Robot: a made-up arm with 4 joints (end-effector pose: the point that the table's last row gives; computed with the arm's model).
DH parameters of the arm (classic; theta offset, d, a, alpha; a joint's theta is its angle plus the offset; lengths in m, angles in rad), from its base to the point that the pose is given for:
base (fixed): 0 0.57 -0.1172 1.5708
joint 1: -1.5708 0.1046 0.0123 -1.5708
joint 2: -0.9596 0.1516 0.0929 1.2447
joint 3: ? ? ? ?
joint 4: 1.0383 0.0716 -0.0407 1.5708
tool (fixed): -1.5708 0.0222 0 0
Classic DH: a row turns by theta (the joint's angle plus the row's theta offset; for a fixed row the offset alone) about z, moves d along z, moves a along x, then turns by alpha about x.
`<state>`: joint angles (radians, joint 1 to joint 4).
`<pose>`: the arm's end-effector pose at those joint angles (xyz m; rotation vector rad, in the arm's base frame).
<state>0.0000 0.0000 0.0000 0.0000</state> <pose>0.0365 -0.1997 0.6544 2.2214 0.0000 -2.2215</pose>
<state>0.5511 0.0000 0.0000 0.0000</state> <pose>-0.0305 -0.1997 0.7224 2.7420 0.0000 -1.5333</pose>
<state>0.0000 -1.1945 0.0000 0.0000</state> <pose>0.0365 -0.0496 0.6817 1.4807 -1.0071 -1.4808</pose>
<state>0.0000 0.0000 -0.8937 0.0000</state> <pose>0.1030 -0.1823 0.6392 -1.3631 0.9681 2.3233</pose>
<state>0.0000 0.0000 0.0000 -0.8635</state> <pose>0.0752 -0.1971 0.6544 -1.7082 0.7870 1.7083</pose>
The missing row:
joint 3: -1.142 0.1011 0.0094 0.6828
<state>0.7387 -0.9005 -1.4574 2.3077</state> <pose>-0.0748 -0.0982 0.8261 1.4002 0.0136 -2.1081</pose>
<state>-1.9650 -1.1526 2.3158 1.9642</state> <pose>-0.0363 -0.1518 0.2772 -0.3591 -2.5037 -1.2226</pose>
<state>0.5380 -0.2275 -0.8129 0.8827</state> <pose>-0.0170 -0.1666 0.7558 2.0231 -0.2081 -2.0121</pose>
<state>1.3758 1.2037 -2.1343 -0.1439</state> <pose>0.0671 -0.1725 0.8071 -1.1946 0.1206 2.1650</pose>
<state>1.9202 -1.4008 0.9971 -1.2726</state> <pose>-0.2951 -0.0285 0.6680 -2.3805 1.0362 -1.0998</pose>
